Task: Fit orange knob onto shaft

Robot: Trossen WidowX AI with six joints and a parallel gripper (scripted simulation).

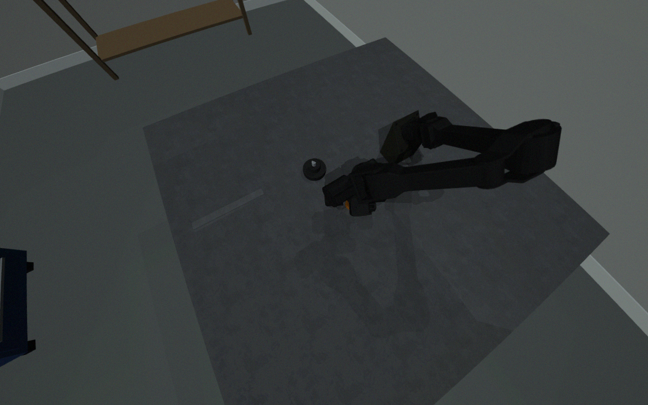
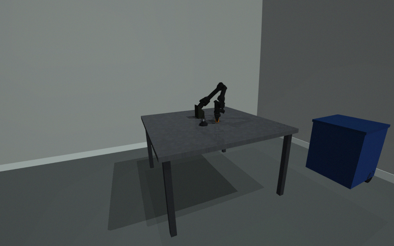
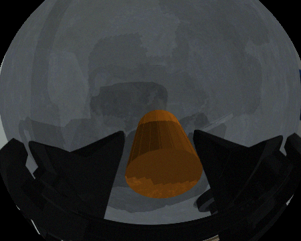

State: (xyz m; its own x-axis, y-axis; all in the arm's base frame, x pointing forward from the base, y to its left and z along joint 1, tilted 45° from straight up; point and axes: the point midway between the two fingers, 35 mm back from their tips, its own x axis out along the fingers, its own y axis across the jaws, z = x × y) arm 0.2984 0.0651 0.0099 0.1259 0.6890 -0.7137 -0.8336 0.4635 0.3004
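The pedestal lies 18 cm to the right of my gripper tip, 2 cm ahead of it and 2 cm above it. Also, from my gripper tip: orange knob (4 cm above).
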